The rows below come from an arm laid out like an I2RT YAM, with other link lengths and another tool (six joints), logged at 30 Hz.
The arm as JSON. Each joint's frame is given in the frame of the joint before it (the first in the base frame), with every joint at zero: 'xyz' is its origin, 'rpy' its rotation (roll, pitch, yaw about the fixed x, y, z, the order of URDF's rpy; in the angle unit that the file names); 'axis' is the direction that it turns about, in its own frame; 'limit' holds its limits. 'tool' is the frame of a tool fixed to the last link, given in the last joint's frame.
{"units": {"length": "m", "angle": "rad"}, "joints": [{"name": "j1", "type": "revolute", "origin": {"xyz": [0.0, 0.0, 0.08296], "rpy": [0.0, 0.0, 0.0]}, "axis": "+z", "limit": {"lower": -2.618, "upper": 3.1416}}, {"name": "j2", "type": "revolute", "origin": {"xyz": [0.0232, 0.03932, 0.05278], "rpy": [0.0, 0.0, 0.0]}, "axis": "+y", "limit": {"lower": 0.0, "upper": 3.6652}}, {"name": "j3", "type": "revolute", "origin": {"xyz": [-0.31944, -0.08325, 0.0], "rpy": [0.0, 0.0, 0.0]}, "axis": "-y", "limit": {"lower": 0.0, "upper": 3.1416}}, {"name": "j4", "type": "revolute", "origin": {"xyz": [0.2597, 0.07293, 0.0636], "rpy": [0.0, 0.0, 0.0]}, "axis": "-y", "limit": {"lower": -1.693, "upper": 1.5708}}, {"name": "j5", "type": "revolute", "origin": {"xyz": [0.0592, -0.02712, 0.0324], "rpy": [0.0, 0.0, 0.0]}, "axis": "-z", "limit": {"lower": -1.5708, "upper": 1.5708}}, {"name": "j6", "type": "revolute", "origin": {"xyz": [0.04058, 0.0, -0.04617], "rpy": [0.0, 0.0, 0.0]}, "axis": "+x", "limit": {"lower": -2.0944, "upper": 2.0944}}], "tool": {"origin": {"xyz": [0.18, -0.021, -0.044], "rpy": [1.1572, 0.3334, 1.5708]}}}
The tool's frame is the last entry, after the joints.
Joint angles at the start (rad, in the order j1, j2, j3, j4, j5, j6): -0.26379 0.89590 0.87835 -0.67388 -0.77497 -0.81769
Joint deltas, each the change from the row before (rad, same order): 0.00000 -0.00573 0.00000 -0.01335 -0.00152 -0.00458; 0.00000 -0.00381 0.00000 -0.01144 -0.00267 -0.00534; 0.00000 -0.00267 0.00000 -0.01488 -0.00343 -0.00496; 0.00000 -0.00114 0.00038 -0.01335 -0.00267 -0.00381; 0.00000 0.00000 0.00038 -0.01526 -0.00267 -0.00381; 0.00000 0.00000 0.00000 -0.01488 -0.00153 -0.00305; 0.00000 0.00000 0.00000 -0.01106 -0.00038 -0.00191; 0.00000 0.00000 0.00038 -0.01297 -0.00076 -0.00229; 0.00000 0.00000 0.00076 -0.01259 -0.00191 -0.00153; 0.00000 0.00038 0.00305 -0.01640 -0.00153 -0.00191; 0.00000 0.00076 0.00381 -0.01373 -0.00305 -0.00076; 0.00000 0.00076 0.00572 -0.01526 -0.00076 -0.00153; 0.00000 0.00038 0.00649 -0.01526 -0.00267 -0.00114; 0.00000 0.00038 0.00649 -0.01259 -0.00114 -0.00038; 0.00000 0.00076 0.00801 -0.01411 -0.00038 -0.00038; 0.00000 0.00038 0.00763 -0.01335 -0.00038 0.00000
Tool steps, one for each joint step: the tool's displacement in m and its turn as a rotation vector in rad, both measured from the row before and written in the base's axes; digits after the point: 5 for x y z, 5 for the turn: -0.00295 0.00105 -0.00072 -0.00033 0.00466 0.00326; -0.00241 0.00112 -0.00072 -0.00012 0.00406 0.00450; -0.00293 0.00141 -0.00150 0.00187 0.00853 0.00490; -0.00246 0.00115 -0.00149 0.00214 0.00889 0.00379; -0.00268 0.00121 -0.00203 0.00299 0.01181 0.00379; -0.00267 0.00099 -0.00220 0.00281 0.01241 0.00259; -0.00199 0.00059 -0.00168 0.00185 0.00955 0.00121; -0.00232 0.00075 -0.00176 0.00227 0.01074 0.00167; -0.00228 0.00097 -0.00143 0.00338 0.01021 0.00211; -0.00266 0.00100 -0.00114 0.00339 0.01190 0.00203; -0.00213 0.00116 -0.00036 0.00443 0.00930 0.00248; -0.00208 0.00070 0.00003 0.00224 0.00893 0.00130; -0.00212 0.00108 0.00060 0.00357 0.00767 0.00238; -0.00160 0.00065 0.00084 0.00227 0.00582 0.00096; -0.00165 0.00052 0.00109 0.00182 0.00633 0.00045; -0.00162 0.00051 0.00112 0.00187 0.00581 0.00025
